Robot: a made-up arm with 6 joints. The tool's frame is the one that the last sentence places. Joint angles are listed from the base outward.
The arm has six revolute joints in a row. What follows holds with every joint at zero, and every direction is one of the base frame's. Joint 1 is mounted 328.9 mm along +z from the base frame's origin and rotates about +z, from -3.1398 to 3.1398 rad. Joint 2 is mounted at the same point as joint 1 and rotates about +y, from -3.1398 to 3.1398 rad. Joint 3 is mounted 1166.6 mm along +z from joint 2 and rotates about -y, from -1.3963 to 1.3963 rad. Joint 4 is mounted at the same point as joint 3 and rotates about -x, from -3.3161 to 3.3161 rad. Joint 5 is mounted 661.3 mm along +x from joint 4 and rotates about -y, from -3.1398 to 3.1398 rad. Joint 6 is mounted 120.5 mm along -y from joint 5 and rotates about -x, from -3.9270 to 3.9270 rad. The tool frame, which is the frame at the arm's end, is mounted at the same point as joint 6; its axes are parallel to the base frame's.
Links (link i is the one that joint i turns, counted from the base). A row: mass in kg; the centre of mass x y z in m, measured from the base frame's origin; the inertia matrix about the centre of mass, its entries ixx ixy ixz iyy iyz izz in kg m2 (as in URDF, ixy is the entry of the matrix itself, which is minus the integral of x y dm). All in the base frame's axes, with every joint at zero. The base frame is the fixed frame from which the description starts. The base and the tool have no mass.
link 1: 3.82; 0.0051 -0.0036 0.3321; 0.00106 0 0 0.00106 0 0.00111
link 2: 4.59; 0.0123 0.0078 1.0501; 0.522 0 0 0.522 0 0.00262
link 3: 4.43; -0.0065 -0.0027 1.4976; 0.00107 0 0 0.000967 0 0.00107
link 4: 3.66; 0.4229 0.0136 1.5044; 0.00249 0 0 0.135 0 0.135
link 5: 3.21; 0.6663 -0.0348 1.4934; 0.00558 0 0 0.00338 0 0.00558
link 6: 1.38; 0.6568 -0.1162 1.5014; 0.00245 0 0 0.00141 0 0.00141
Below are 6 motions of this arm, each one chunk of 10 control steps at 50 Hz.
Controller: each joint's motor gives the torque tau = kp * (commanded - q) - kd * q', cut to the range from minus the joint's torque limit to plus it. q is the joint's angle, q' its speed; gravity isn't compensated. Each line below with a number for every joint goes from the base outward.
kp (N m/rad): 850 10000 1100 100 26 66
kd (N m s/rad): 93 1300 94 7.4 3.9 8
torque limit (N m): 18 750 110 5.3 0.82 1.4
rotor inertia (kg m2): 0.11 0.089 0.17 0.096 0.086 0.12
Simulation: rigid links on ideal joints. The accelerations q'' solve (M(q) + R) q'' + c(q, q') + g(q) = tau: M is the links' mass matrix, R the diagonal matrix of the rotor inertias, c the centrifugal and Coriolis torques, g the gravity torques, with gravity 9.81 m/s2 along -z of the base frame. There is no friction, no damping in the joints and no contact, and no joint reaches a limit. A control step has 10 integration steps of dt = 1/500 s. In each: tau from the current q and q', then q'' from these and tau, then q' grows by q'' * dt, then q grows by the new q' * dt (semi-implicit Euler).
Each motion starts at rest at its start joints. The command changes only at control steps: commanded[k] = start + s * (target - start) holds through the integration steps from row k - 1 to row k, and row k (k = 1, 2, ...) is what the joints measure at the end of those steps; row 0 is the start. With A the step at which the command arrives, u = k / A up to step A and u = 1 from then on. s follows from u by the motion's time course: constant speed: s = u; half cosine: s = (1 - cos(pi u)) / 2; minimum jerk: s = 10 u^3 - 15 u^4 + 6 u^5; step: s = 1 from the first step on.
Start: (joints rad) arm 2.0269 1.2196 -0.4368 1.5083 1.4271 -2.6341
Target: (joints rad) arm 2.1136 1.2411 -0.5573 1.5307 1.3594 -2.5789
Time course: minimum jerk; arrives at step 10
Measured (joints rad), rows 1 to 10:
1: 2.0269 1.2209 -0.4365 1.5083 1.4270 -2.6341
2: 2.0270 1.2231 -0.4365 1.5084 1.4266 -2.6339
3: 2.0272 1.2254 -0.4380 1.5085 1.4256 -2.6331
4: 2.0278 1.2278 -0.4418 1.5090 1.4236 -2.6313
5: 2.0287 1.2303 -0.4487 1.5102 1.4206 -2.6284
6: 2.0301 1.2331 -0.4588 1.5120 1.4163 -2.6242
7: 2.0319 1.2360 -0.4715 1.5145 1.4111 -2.6192
8: 2.0341 1.2390 -0.4860 1.5172 1.4051 -2.6138
9: 2.0368 1.2418 -0.5005 1.5198 1.3990 -2.6085
10: 2.0398 1.2443 -0.5139 1.5221 1.3931 -2.6038

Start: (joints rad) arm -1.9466 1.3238 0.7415 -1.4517 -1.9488 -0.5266
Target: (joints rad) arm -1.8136 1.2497 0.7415 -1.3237 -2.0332 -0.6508
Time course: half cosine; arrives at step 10
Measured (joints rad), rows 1 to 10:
1: -1.9466 1.3248 0.7409 -1.4513 -1.9489 -0.5268
2: -1.9464 1.3261 0.7375 -1.4498 -1.9492 -0.5280
3: -1.9461 1.3269 0.7317 -1.4459 -1.9501 -0.5307
4: -1.9454 1.3267 0.7245 -1.4393 -1.9521 -0.5356
5: -1.9445 1.3252 0.7172 -1.4298 -1.9554 -0.5428
6: -1.9433 1.3225 0.7104 -1.4177 -1.9599 -0.5520
7: -1.9418 1.3186 0.7050 -1.4038 -1.9655 -0.5627
8: -1.9401 1.3138 0.7014 -1.3890 -1.9719 -0.5744
9: -1.9381 1.3085 0.6997 -1.3748 -1.9788 -0.5862
10: -1.9358 1.3033 0.6999 -1.3622 -1.9857 -0.5971

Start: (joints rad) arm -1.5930 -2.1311 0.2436 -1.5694 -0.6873 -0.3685
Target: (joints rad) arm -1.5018 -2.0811 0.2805 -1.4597 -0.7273 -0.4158
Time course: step
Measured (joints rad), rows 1 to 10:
1: -1.5929 -2.1283 0.2508 -1.5604 -0.6893 -0.3712
2: -1.5927 -2.1241 0.2620 -1.5400 -0.6932 -0.3770
3: -1.5922 -2.1202 0.2727 -1.5190 -0.6976 -0.3830
4: -1.5913 -2.1170 0.2817 -1.5018 -0.7018 -0.3883
5: -1.5900 -2.1143 0.2889 -1.4887 -0.7056 -0.3927
6: -1.5884 -2.1121 0.2945 -1.4793 -0.7089 -0.3964
7: -1.5864 -2.1102 0.2988 -1.4726 -0.7118 -0.3995
8: -1.5841 -2.1086 0.3019 -1.4679 -0.7143 -0.4021
9: -1.5815 -2.1073 0.3042 -1.4648 -0.7164 -0.4042
10: -1.5785 -2.1061 0.3058 -1.4626 -0.7182 -0.4059

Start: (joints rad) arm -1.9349 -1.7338 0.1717 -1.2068 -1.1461 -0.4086
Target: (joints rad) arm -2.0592 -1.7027 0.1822 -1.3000 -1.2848 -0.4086
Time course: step
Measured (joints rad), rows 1 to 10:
1: -1.9350 -1.7328 0.1743 -1.2155 -1.1483 -0.4085
2: -1.9353 -1.7312 0.1784 -1.2327 -1.1544 -0.4084
3: -1.9359 -1.7297 0.1821 -1.2492 -1.1643 -0.4084
4: -1.9368 -1.7285 0.1851 -1.2624 -1.1774 -0.4083
5: -1.9381 -1.7274 0.1875 -1.2722 -1.1914 -0.4082
6: -1.9397 -1.7265 0.1893 -1.2792 -1.2045 -0.4082
7: -1.9417 -1.7257 0.1906 -1.2841 -1.2164 -0.4081
8: -1.9440 -1.7251 0.1916 -1.2876 -1.2267 -0.4081
9: -1.9466 -1.7245 0.1923 -1.2899 -1.2357 -0.4081
10: -1.9496 -1.7241 0.1928 -1.2916 -1.2433 -0.4080

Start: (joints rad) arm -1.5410 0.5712 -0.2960 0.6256 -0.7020 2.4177
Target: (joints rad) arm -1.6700 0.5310 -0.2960 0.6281 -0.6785 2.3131
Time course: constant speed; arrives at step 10
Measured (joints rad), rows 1 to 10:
1: -1.5412 0.5718 -0.2976 0.6258 -0.7016 2.4168
2: -1.5419 0.5724 -0.3012 0.6254 -0.7007 2.4145
3: -1.5432 0.5727 -0.3057 0.6242 -0.6994 2.4109
4: -1.5451 0.5723 -0.3100 0.6225 -0.6979 2.4061
5: -1.5477 0.5715 -0.3139 0.6208 -0.6962 2.4002
6: -1.5510 0.5701 -0.3170 0.6194 -0.6943 2.3936
7: -1.5550 0.5683 -0.3194 0.6184 -0.6924 2.3863
8: -1.5596 0.5661 -0.3211 0.6178 -0.6905 2.3784
9: -1.5649 0.5637 -0.3222 0.6176 -0.6885 2.3701
10: -1.5709 0.5609 -0.3229 0.6176 -0.6864 2.3615

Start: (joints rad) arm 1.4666 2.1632 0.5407 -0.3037 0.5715 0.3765
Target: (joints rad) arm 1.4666 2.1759 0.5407 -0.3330 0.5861 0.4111
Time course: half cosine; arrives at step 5
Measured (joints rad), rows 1 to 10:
1: 1.4666 2.1644 0.5426 -0.3036 0.5715 0.3768
2: 1.4666 2.1664 0.5447 -0.3038 0.5718 0.3780
3: 1.4666 2.1687 0.5462 -0.3057 0.5725 0.3805
4: 1.4667 2.1713 0.5470 -0.3093 0.5736 0.3841
5: 1.4667 2.1740 0.5470 -0.3139 0.5750 0.3882
6: 1.4668 2.1764 0.5464 -0.3183 0.5763 0.3921
7: 1.4668 2.1786 0.5453 -0.3221 0.5775 0.3955
8: 1.4668 2.1805 0.5442 -0.3254 0.5785 0.3983
9: 1.4668 2.1822 0.5431 -0.3279 0.5794 0.4007
10: 1.4668 2.1836 0.5423 -0.3298 0.5801 0.4026

